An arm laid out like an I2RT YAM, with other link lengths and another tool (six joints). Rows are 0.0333 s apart.
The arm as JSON. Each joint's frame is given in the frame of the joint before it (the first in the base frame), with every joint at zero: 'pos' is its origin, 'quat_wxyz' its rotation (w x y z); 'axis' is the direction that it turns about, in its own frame. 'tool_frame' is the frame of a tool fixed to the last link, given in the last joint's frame.
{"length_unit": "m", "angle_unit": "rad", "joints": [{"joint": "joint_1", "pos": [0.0, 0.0, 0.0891], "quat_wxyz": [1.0, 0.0, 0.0, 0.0], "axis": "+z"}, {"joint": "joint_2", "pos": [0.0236, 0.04, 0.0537], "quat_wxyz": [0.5, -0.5, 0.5, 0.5], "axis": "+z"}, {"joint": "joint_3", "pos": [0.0, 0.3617, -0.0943], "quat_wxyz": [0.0, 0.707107, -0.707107, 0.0], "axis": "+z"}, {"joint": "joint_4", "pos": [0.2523, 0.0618, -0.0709], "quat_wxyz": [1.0, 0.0, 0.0, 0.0], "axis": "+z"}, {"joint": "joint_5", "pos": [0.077, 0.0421, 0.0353], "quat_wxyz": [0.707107, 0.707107, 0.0, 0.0], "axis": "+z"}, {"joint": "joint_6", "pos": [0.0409, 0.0, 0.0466], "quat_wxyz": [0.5, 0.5, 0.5, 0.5], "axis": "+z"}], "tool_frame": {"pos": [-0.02, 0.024, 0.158], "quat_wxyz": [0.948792, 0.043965, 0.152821, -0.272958]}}
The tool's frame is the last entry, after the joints.
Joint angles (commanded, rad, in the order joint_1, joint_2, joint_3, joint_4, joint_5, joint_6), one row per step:
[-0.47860 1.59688 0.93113 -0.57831 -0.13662 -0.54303]
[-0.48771 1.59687 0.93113 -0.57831 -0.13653 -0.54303]
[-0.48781 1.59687 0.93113 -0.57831 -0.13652 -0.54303]
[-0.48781 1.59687 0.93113 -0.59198 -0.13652 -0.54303]
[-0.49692 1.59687 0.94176 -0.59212 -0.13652 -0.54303]
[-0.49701 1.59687 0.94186 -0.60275 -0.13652 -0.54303]
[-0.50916 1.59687 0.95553 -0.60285 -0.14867 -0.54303]
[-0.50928 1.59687 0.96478 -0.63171 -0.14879 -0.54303]
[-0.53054 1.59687 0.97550 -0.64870 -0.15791 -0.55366]
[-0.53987 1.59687 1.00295 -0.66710 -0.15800 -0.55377]
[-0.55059 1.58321 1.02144 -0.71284 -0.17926 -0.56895]
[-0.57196 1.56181 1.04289 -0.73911 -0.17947 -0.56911]
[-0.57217 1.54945 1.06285 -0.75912 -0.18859 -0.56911]
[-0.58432 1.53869 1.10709 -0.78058 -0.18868 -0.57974]
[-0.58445 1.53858 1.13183 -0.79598 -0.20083 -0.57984]
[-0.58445 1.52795 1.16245 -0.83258 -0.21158 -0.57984]
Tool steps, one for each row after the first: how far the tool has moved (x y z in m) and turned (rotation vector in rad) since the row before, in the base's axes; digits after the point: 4 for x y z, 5 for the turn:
[-0.0013 -0.0027 0.0000 -0.00008 0.00003 -0.00914]
[0.0000 0.0000 0.0000 -0.00001 0.00000 -0.00010]
[-0.0033 0.0017 -0.0007 0.00641 0.01208 0.00000]
[0.0022 -0.0045 0.0031 -0.00496 -0.00924 -0.00911]
[-0.0025 0.0013 -0.0005 0.00502 0.00926 -0.00009]
[0.0037 -0.0038 0.0043 0.00356 -0.01745 -0.00833]
[-0.0038 0.0021 0.0012 0.00966 0.01707 -0.00008]
[-0.0030 -0.0044 0.0025 0.00713 0.00127 -0.00851]
[0.0029 -0.0052 0.0071 -0.00458 -0.00783 -0.00920]
[-0.0049 0.0033 0.0080 0.01926 0.00123 0.00991]
[-0.0032 -0.0060 0.0114 -0.00871 -0.01414 -0.02116]
[0.0017 0.0009 0.0090 0.00062 -0.01504 0.00265]
[0.0047 -0.0082 0.0157 -0.02228 -0.02789 -0.00228]
[0.0042 0.0000 0.0074 0.00422 -0.01414 0.00428]
[0.0001 0.0024 0.0112 0.00579 -0.00941 0.00389]

